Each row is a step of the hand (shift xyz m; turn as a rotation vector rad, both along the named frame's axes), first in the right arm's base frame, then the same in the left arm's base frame.
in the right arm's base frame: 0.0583 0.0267 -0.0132 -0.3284 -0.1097 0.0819
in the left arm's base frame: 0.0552 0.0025 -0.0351 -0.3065 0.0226 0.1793
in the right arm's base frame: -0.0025 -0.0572 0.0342 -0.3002 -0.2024 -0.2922
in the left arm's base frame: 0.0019 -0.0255 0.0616 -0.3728 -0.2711 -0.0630
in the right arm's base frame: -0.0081 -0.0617 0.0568 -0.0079 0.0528 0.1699
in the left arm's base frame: 0.0014 -0.0150 0.0829 0.0356 0.1410 0.1029
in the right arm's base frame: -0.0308 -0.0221 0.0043 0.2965 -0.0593 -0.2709
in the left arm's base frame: -0.0303 -0.0092 0.0213 0.2203 -0.2594 -0.2214
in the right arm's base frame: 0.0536 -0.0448 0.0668 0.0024 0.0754 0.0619
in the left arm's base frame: 0.0647 -0.0077 0.0714 0.0217 0.0951 0.0029
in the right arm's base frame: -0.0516 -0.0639 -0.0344 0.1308 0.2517 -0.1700
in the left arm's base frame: -0.0623 -0.0607 0.0191 0.1034 0.0780 -0.3043
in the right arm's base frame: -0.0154 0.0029 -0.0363 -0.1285 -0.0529 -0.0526
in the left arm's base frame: -0.0233 -0.0155 -0.0279 -0.1404 -0.0476 0.0097
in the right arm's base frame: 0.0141 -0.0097 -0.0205 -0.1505 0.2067 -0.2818
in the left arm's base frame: 0.0082 -0.0222 -0.0124 -0.1986 0.0320 -0.3230
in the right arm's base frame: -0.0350 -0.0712 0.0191 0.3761 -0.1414 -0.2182
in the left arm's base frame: -0.0341 -0.0391 0.0630 0.3045 -0.3099 -0.1426
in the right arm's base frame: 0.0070 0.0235 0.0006 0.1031 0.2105 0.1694
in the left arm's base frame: 0.0085 0.0177 -0.0147 0.1534 0.2450 -0.0089
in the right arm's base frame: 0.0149 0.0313 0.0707 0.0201 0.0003 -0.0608
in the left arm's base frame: 0.0331 0.0626 0.0345 0.0053 -0.0385 -0.0509
